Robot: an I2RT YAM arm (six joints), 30 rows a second.
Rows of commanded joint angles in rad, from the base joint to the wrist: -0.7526 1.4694 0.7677 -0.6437 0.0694 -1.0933; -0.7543 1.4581 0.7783 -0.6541 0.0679 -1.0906; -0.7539 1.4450 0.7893 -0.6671 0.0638 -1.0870; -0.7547 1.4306 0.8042 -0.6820 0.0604 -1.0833; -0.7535 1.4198 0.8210 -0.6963 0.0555 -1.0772; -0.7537 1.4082 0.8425 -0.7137 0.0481 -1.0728; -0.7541 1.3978 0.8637 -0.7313 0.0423 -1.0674; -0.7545 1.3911 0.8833 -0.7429 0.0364 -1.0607; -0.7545 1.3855 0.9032 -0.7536 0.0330 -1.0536; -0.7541 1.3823 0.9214 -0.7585 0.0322 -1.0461; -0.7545 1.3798 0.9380 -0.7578 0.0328 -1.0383; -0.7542 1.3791 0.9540 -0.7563 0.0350 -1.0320; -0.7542 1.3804 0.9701 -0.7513 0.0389 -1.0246; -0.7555 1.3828 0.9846 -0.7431 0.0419 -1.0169; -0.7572 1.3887 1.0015 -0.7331 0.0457 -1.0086; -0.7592 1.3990 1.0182 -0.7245 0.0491 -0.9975; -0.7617 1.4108 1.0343 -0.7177 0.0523 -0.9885; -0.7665 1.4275 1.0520 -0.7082 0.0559 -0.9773; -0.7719 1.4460 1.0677 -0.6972 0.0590 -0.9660
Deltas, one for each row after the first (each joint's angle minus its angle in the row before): -0.0017 -0.0113 0.0106 -0.0104 -0.0015 0.0027; 0.0004 -0.0131 0.0110 -0.0130 -0.0041 0.0036; -0.0008 -0.0144 0.0149 -0.0149 -0.0034 0.0037; 0.0012 -0.0108 0.0168 -0.0143 -0.0049 0.0061; -0.0002 -0.0116 0.0215 -0.0174 -0.0074 0.0044; -0.0004 -0.0104 0.0212 -0.0176 -0.0058 0.0054; -0.0004 -0.0067 0.0196 -0.0116 -0.0059 0.0067; 0.0000 -0.0056 0.0199 -0.0107 -0.0034 0.0071; 0.0004 -0.0032 0.0182 -0.0049 -0.0008 0.0075; -0.0004 -0.0025 0.0166 0.0007 0.0006 0.0078; 0.0003 -0.0007 0.0160 0.0015 0.0022 0.0063; 0.0000 0.0013 0.0161 0.0050 0.0039 0.0074; -0.0013 0.0024 0.0145 0.0082 0.0030 0.0077; -0.0017 0.0059 0.0169 0.0100 0.0038 0.0083; -0.0020 0.0103 0.0167 0.0086 0.0034 0.0111; -0.0025 0.0118 0.0161 0.0068 0.0032 0.0090; -0.0048 0.0167 0.0177 0.0095 0.0036 0.0112; -0.0054 0.0185 0.0157 0.0110 0.0031 0.0113
